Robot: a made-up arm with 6 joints.
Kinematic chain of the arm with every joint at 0, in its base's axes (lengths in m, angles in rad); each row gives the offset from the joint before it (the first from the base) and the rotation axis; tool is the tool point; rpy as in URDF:
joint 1: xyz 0 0 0.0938 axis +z
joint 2: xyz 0 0 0 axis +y
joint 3: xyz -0.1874 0 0.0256 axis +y
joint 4: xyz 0.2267 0 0.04 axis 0.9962 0 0.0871
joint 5: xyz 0 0 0 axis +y
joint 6: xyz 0.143 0 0.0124 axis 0.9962 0 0.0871
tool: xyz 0 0 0 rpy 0 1.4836 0
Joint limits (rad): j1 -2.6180..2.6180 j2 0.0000..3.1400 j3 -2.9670..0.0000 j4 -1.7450..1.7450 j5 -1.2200..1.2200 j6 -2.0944..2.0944
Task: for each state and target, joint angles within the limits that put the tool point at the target. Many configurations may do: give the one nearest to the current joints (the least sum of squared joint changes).
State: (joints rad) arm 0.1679 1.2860 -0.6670 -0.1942 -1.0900 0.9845
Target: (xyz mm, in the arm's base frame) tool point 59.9 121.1 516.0
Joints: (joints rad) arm 0.6572 0.9962 -1.3718 -0.4781 -1.1150 0.9845
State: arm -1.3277 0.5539 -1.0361 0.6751 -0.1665 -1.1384
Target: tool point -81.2 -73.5 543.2
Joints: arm -1.8218 0.8219 -1.5076 0.8685 -0.5845 -1.1384
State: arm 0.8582 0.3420 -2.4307 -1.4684 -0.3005 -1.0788
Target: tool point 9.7 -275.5 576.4
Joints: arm 1.5880 0.6991 -2.5397 -1.4734 0.0341 -1.0788
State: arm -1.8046 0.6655 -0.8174 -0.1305 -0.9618 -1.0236
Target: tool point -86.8 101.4 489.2
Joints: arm -1.2596 0.2995 -1.1726 0.4024 -1.1627 -1.0236
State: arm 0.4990 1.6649 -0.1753 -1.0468 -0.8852 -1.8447
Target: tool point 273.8 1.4 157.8
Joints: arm -0.2870 1.1850 -0.4073 -0.7492 -0.9391 -1.8447
